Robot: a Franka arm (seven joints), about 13 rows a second.
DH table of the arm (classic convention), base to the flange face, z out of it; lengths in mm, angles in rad. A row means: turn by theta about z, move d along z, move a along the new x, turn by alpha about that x. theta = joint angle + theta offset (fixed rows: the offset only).
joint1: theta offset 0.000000, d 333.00, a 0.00, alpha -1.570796
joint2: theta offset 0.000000, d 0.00, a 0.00, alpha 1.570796
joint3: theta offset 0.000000, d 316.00, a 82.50, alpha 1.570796
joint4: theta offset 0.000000, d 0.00, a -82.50, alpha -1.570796
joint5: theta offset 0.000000, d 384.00, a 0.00, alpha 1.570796
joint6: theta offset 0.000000, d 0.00, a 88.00, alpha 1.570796
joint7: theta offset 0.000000, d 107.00, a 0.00, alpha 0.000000
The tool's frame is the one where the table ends.
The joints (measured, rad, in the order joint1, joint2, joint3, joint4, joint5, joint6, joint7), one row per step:
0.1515, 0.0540, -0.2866, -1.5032, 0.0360, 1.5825, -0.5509
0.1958, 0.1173, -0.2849, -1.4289, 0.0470, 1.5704, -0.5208
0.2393, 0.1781, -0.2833, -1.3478, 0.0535, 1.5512, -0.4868
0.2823, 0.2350, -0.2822, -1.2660, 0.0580, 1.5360, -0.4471
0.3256, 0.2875, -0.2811, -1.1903, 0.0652, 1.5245, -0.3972
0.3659, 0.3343, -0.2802, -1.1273, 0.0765, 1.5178, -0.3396
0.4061, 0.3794, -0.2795, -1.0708, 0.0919, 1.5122, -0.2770
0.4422, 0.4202, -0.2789, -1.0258, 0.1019, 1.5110, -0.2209
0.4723, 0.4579, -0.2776, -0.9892, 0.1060, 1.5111, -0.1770
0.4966, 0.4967, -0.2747, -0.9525, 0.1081, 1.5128, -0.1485
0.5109, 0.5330, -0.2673, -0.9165, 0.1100, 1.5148, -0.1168
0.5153, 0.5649, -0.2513, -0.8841, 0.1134, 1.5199, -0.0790
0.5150, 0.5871, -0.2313, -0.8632, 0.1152, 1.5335, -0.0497
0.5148, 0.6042, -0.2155, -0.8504, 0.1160, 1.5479, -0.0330
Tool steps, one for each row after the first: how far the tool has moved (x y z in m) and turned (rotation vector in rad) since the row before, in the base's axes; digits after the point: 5 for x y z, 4 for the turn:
0.02075, 0.03185, -0.00148, -0.0059, -0.0002, 0.0182
0.01706, 0.03312, 0.00121, -0.0093, -0.0024, 0.0149
0.01388, 0.03402, 0.00302, -0.0096, -0.0116, 0.0094
0.01046, 0.03561, 0.00214, -0.0038, -0.0139, 0.0005
0.00732, 0.03433, -0.00063, 0.0036, -0.0113, -0.0098
0.00485, 0.03508, -0.00315, 0.0091, -0.0065, -0.0143
0.00317, 0.03152, -0.00585, 0.0047, -0.0037, -0.0131
0.00234, 0.02699, -0.00805, -0.0013, -0.0006, -0.0076
0.00251, 0.02419, -0.00909, -0.0036, -0.0015, 0.0034
0.00263, 0.01944, -0.00835, 0.0000, -0.0023, -0.0058
0.00259, 0.01614, -0.00750, 0.0088, -0.0026, -0.0147
0.00211, 0.01282, -0.00561, 0.0136, -0.0070, -0.0095
0.00193, 0.00979, -0.00552, 0.0106, -0.0057, -0.0019

